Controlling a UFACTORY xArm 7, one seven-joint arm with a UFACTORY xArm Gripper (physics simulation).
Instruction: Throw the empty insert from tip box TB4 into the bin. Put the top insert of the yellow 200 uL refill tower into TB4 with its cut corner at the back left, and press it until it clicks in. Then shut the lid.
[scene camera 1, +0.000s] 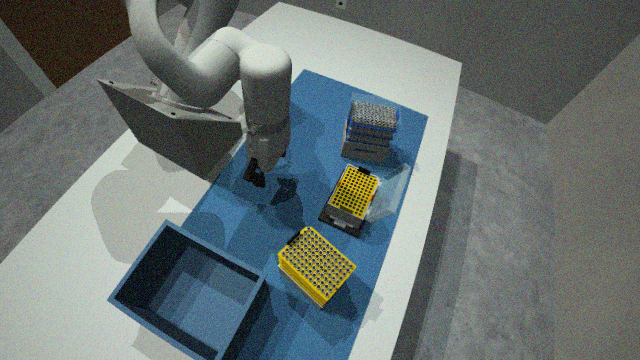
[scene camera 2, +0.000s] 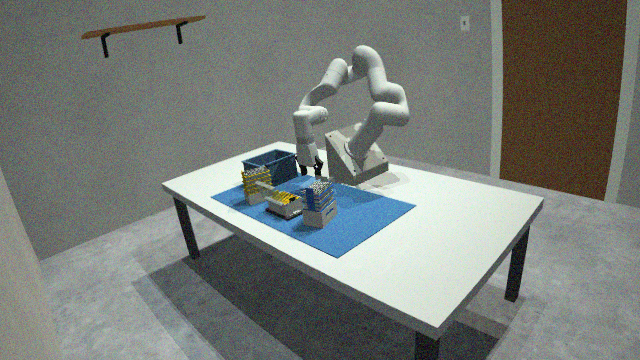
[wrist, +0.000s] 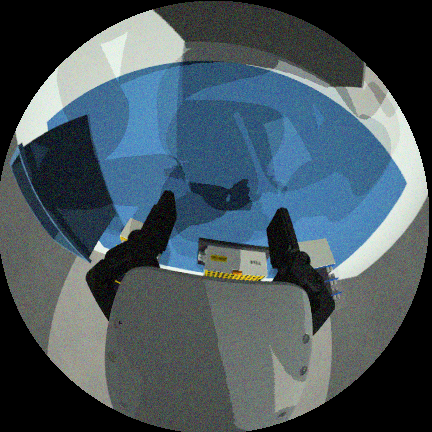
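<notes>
Tip box TB4 (scene camera 1: 345, 216) (scene camera 2: 284, 208) (wrist: 239, 258) stands on the blue mat with its clear lid (scene camera 1: 392, 197) open. A yellow insert (scene camera 1: 355, 190) (scene camera 2: 285, 197) sits in its top, with open holes. The yellow refill tower (scene camera 1: 317, 262) (scene camera 2: 256, 184) stands beside it; part of its base shows behind a finger in the wrist view. The blue bin (scene camera 1: 216, 249) (scene camera 2: 282, 172) (wrist: 75, 175) is near the tower. My gripper (scene camera 1: 271, 172) (scene camera 2: 311, 172) (wrist: 224, 210) is open and empty, above the mat on the robot-base side of TB4, apart from it. The inserts' cut corners cannot be made out.
A tower with blue inserts (scene camera 1: 372, 120) (scene camera 2: 320, 200) stands on the mat (scene camera 1: 320, 90) on the other side of TB4 from the yellow tower. The robot's wedge-shaped base (scene camera 1: 170, 135) (scene camera 2: 345, 160) stands on the white table (scene camera 1: 370, 50).
</notes>
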